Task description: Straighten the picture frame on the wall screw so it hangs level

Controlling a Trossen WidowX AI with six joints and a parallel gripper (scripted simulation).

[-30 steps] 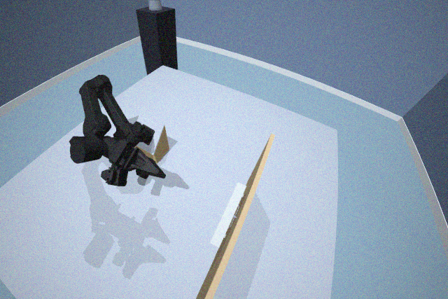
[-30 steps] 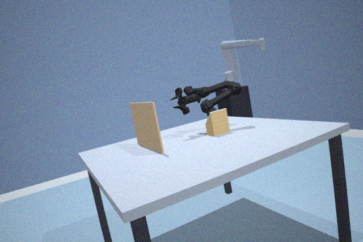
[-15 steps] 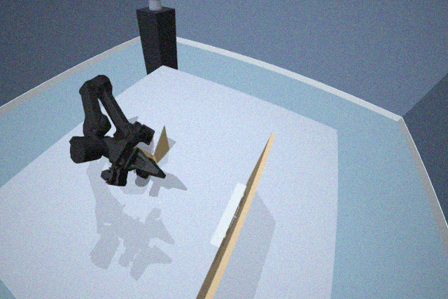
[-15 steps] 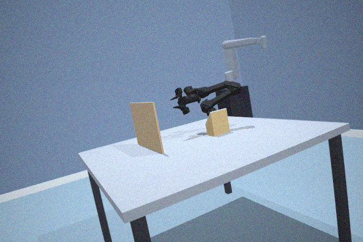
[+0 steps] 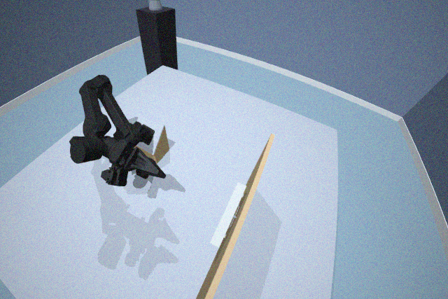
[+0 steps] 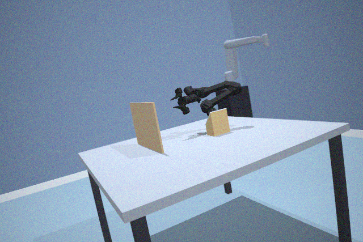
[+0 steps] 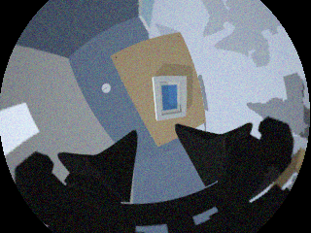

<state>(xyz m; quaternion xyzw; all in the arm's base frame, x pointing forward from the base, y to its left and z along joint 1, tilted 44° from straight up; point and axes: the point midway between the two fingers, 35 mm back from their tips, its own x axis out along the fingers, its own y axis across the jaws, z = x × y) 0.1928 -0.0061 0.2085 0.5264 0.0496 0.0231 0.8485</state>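
The picture frame is 20 cm ahead of my gripper tip, 9 cm below it and 3 cm to the left of it. The rest, counted from my gripper tip: board (21 cm ahead, 10 cm below, 1 cm to the left).
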